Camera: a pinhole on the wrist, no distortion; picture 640 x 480 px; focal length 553.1 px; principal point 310.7 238.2 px. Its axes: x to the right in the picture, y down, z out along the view. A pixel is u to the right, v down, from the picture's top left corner.
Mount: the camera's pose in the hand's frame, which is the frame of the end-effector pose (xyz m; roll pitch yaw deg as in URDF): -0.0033 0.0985 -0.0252 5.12 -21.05 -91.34
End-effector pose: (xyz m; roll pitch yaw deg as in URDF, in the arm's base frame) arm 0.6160 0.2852 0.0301 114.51 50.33 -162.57
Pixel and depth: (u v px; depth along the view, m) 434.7 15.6 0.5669
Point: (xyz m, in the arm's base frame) 0.6589 0.8817 0.2108
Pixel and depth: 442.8 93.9 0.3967
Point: 0.5931 0.6959 0.1288
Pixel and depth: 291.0 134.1 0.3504
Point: 0.4977 0.6276 0.1647
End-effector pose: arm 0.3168 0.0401 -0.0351 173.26 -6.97 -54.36
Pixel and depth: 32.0 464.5 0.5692
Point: -0.0516 -0.5072 -0.3597
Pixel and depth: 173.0 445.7 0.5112
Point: 0.0641 -0.3786 -0.3843
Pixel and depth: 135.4 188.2 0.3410
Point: 0.0139 -0.1362 -0.2516
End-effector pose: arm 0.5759 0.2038 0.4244 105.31 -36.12 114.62
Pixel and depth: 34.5 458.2 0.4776
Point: 1.0437 0.3042 0.8252
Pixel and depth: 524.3 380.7 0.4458
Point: 0.9732 0.4661 0.4455
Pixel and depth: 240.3 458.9 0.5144
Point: 1.0495 0.4237 0.6940
